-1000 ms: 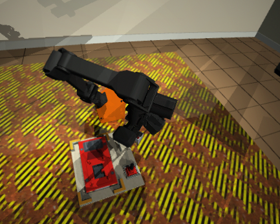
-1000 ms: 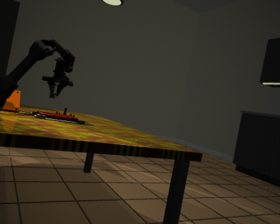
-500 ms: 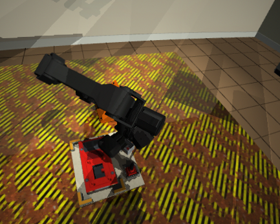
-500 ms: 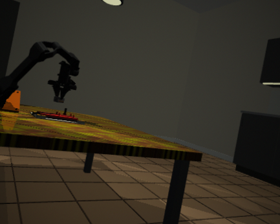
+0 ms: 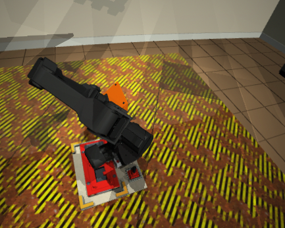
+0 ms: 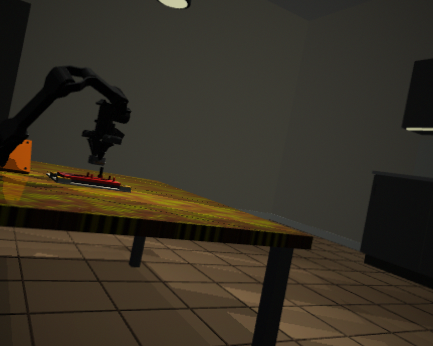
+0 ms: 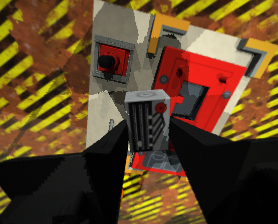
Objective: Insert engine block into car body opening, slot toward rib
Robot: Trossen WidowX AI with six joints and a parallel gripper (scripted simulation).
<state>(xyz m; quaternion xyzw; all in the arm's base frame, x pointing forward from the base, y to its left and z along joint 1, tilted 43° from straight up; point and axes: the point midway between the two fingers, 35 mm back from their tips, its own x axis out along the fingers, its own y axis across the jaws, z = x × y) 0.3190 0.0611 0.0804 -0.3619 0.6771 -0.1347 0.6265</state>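
Right now my gripper tip is 2 cm past the pale base plate, 5 cm to the left of it and 8 cm above it. Round my gripper tip: engine block (1 cm below).
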